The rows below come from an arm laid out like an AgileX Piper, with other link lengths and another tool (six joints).
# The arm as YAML. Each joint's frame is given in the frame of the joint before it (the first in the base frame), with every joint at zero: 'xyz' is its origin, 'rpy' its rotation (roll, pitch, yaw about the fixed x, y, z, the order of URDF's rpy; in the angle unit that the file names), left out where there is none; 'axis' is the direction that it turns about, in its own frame. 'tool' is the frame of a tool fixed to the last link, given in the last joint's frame.
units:
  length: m
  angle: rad
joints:
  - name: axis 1
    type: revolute
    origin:
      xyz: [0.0, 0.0, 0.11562]
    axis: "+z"
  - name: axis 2
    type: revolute
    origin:
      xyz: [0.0, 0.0, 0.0]
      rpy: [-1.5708, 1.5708, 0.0]
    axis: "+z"
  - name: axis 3
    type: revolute
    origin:
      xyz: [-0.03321, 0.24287, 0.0]
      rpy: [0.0, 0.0, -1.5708]
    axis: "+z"
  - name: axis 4
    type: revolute
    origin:
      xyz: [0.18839, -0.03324, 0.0]
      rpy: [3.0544, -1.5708, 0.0]
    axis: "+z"
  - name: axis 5
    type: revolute
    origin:
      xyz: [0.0, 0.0, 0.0]
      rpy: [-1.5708, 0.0, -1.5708]
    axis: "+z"
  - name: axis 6
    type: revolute
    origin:
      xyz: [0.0, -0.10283, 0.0]
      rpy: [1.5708, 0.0, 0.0]
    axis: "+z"
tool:
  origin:
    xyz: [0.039, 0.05, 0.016]
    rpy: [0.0, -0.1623, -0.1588]
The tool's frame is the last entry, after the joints.
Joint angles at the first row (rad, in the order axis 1, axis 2, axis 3, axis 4, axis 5, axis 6):
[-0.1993, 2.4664, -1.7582, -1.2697, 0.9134, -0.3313]
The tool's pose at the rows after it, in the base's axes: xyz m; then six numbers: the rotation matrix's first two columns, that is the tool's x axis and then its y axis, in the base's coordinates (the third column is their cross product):
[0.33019 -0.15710 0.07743 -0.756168 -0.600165 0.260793 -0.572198 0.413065 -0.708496]
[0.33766 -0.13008 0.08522 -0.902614 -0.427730 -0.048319 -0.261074 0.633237 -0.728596]
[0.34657 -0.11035 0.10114 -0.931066 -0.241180 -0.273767 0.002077 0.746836 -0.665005]
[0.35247 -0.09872 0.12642 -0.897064 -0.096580 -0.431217 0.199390 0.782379 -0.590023]
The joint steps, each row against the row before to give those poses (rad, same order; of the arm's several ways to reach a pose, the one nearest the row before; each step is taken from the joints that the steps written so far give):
[0.0000, -0.0893, 0.0000, 0.1503, 0.0138, 0.2441]
[0.0019, -0.0741, 0.0000, 0.1691, 0.0072, 0.2222]
[0.0000, -0.0685, 0.0000, 0.1232, 0.0113, 0.1706]
[0.0000, -0.0792, 0.0026, 0.0705, 0.0154, 0.1267]

